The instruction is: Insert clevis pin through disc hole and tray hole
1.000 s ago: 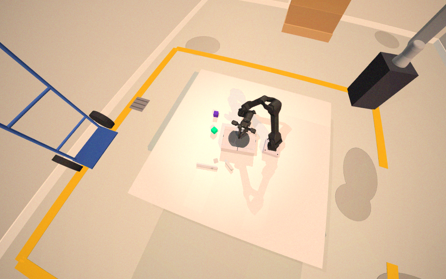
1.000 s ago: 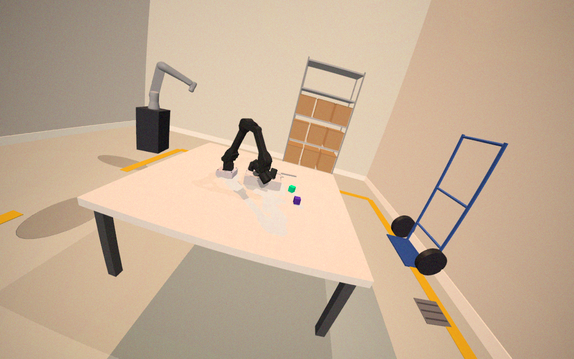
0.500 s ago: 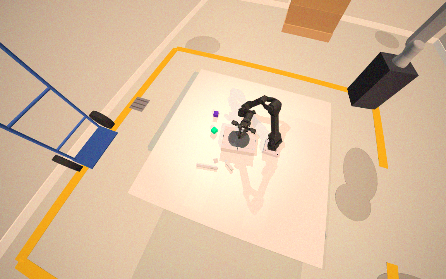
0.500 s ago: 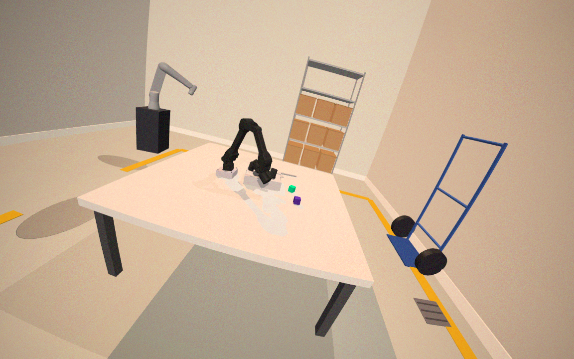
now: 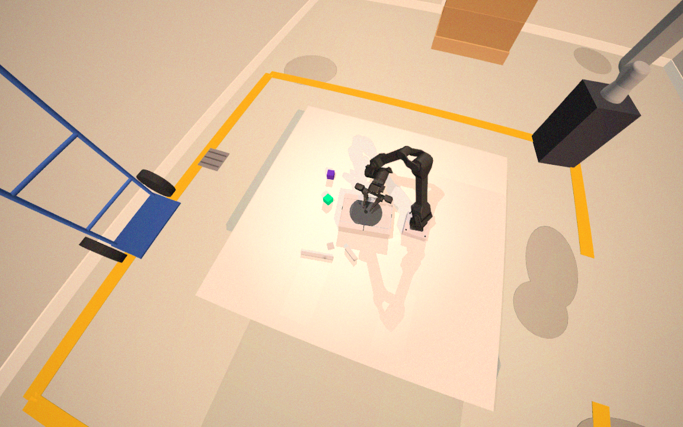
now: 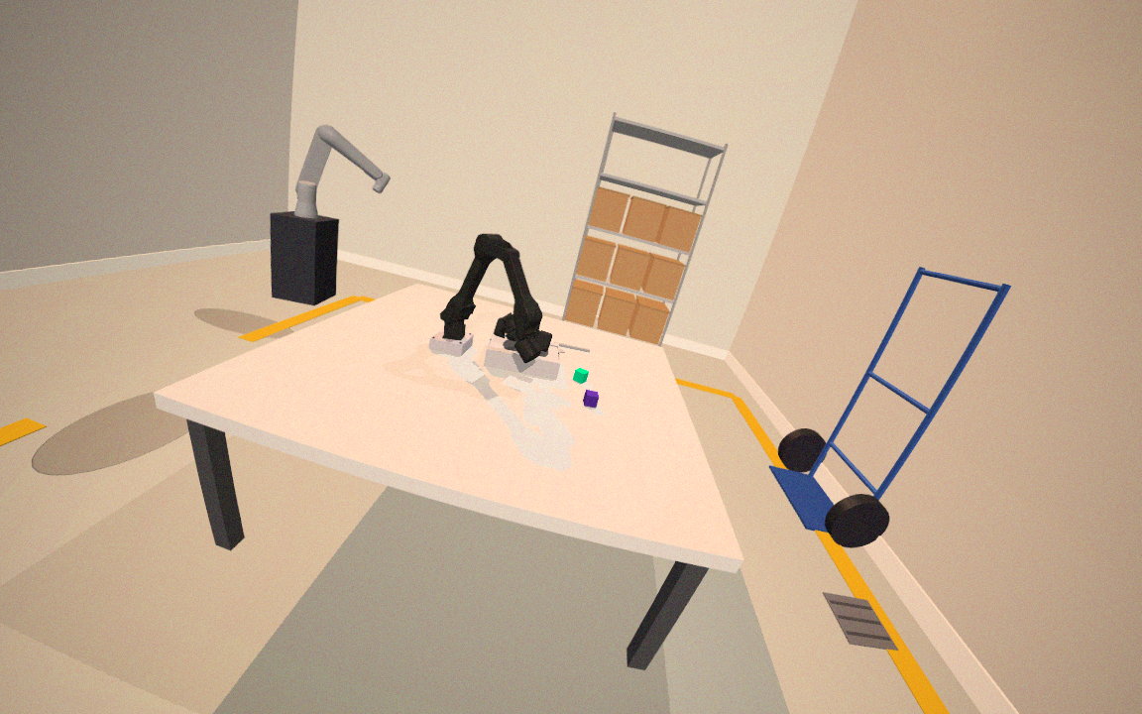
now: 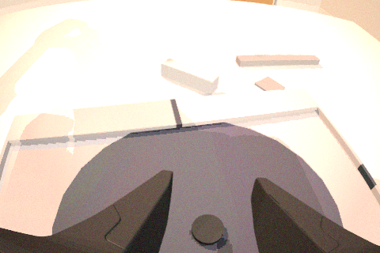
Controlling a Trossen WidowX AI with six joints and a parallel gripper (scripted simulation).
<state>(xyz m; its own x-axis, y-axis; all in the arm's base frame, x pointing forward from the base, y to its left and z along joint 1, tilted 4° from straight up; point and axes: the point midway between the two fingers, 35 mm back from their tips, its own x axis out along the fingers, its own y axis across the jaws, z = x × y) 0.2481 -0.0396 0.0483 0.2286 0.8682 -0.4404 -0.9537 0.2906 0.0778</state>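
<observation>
My gripper tip is now 1 cm to the left of the aluminium disc and 4 cm above it. Also, from my gripper tip: pale rimmed tray: 5 cm below; then green cube: 20 cm ahead, 6 cm to the right, 7 cm below; then clevis pin: 1 cm to the right, 6 cm below.
</observation>
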